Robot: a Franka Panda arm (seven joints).
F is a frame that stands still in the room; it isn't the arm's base.
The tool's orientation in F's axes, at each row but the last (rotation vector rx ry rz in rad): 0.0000 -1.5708 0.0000; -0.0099 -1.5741 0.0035; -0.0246 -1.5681 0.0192; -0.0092 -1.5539 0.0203; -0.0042 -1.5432 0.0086; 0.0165 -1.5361 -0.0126; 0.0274 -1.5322 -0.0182; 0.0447 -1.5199 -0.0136
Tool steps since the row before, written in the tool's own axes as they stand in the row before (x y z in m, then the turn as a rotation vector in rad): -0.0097 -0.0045 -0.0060 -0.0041 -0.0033 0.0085; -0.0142 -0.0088 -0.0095 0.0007 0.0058 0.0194; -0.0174 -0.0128 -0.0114 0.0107 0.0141 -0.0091; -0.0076 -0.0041 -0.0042 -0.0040 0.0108 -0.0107; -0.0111 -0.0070 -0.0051 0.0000 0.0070 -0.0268; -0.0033 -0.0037 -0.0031 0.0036 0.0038 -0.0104; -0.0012 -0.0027 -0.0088 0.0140 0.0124 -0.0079; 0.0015 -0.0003 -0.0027 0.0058 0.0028 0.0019
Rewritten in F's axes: 0.0060 -0.0045 -0.0097 -0.0085 -0.0033 -0.0041; 0.0095 -0.0090 -0.0141 -0.0194 0.0059 0.0006; 0.0113 -0.0133 -0.0171 0.0092 0.0144 0.0103; 0.0041 -0.0042 -0.0076 0.0106 0.0108 -0.0044; 0.0048 -0.0071 -0.0112 0.0268 0.0071 -0.0008; 0.0030 -0.0036 -0.0035 0.0105 0.0038 0.0033; 0.0088 -0.0026 -0.0016 0.0084 0.0120 0.0140; 0.0028 -0.0003 0.0014 -0.0017 0.0025 0.0060
